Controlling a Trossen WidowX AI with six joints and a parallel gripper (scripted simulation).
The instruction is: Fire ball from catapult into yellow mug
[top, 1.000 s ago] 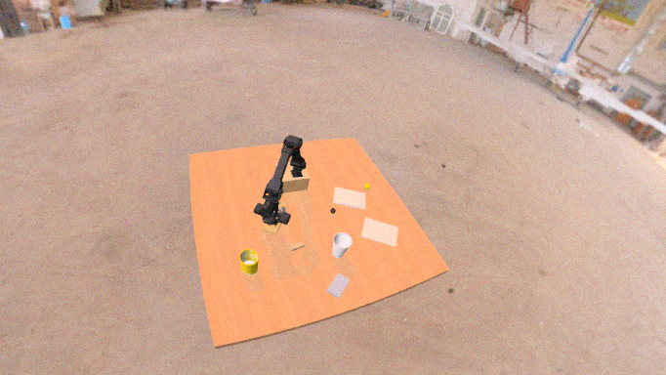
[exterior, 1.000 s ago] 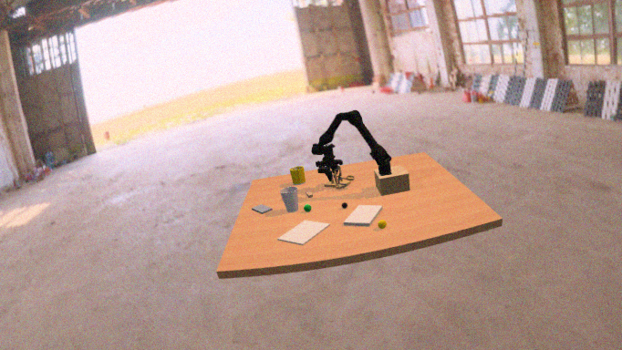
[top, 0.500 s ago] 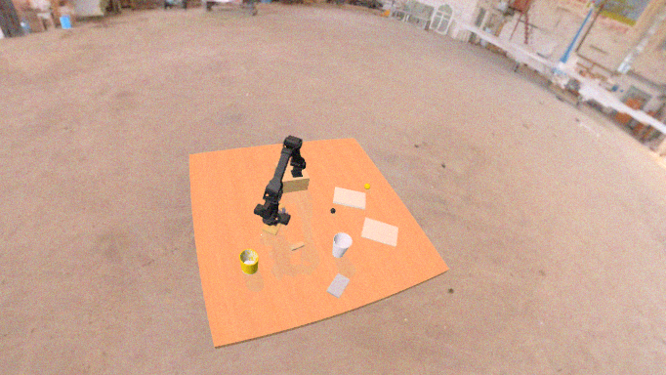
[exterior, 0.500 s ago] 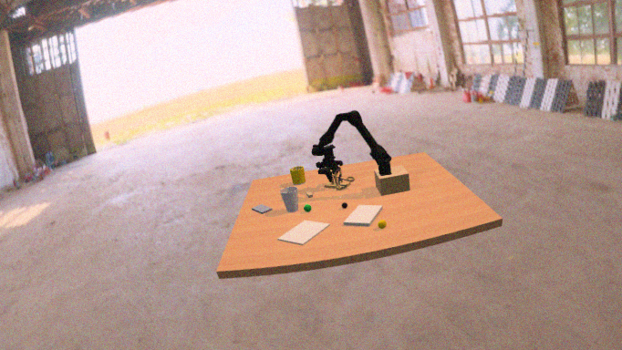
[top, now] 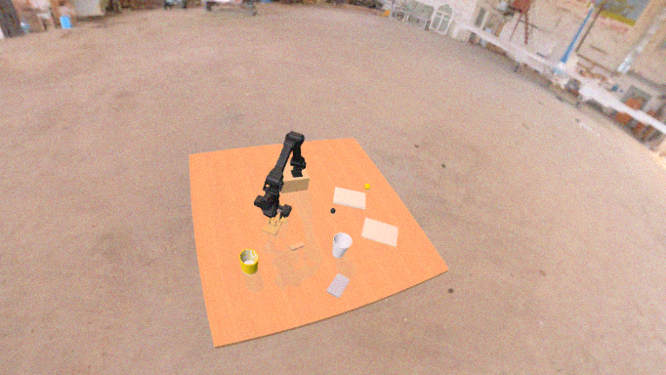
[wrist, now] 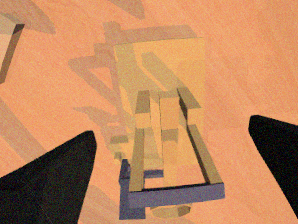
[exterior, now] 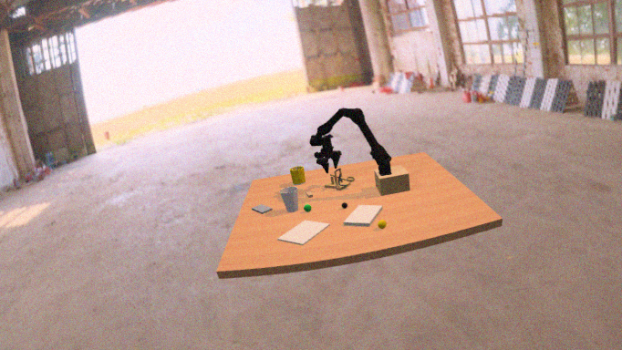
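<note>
My gripper tip is 370 mm to the right of the black ball, 80 mm above it and 50 mm past it. The rest, counted from my gripper tip: small wooden block (140 mm ahead, 100 mm to the left, 90 mm below); yellow mug (220 mm ahead, 160 mm to the right, 70 mm below); wooden catapult (50 mm to the left, 50 mm behind, 40 mm below).
</note>
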